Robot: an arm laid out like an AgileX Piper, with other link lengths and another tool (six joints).
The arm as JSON. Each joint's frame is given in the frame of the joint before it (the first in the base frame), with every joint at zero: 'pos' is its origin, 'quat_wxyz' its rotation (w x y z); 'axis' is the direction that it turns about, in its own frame. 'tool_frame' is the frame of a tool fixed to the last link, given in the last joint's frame.
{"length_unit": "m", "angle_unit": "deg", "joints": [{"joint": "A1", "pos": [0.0, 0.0, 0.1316], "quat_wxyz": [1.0, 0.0, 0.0, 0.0], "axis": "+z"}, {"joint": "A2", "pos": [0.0, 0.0, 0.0], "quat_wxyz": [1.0, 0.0, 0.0, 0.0], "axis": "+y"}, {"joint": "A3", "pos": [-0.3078, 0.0, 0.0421], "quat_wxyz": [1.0, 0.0, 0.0, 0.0], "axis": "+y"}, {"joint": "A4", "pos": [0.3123, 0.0, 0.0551], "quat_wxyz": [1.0, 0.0, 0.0, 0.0], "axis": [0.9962, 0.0, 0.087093]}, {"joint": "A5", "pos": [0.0, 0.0, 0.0], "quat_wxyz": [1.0, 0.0, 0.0, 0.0], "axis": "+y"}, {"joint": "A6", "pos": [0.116, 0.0, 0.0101], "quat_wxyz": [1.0, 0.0, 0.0, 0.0], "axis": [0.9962, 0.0, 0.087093]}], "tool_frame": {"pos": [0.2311, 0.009, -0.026], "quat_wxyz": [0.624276, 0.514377, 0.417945, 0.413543]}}
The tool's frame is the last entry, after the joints.
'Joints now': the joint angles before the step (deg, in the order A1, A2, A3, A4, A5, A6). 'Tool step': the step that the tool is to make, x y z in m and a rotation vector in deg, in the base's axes. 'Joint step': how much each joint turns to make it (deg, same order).
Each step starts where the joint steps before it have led.
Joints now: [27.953, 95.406, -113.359, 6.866, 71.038, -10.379]
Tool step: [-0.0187, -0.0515, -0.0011, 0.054, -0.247, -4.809]
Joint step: [-3.719, -9.100, 10.987, -0.735, -2.230, 0.788]
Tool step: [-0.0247, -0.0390, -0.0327, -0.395, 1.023, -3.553]
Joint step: [-2.876, -8.683, 14.351, -0.256, -4.615, 0.187]
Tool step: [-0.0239, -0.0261, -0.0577, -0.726, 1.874, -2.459]
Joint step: [-1.750, -6.715, 15.396, -0.168, -6.707, 0.017]
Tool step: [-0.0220, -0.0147, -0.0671, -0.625, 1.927, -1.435]
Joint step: [-0.576, -4.244, 14.362, -0.017, -8.139, 0.066]
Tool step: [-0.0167, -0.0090, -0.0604, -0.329, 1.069, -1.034]
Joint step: [-0.057, -1.967, 11.769, 0.088, -8.737, 0.127]
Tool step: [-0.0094, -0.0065, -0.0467, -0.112, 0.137, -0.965]
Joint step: [0.007, -0.073, 8.606, 0.110, -8.420, 0.153]
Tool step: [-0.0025, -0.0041, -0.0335, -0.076, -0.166, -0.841]
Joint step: [0.011, 1.676, 5.347, 0.103, -7.203, 0.167]
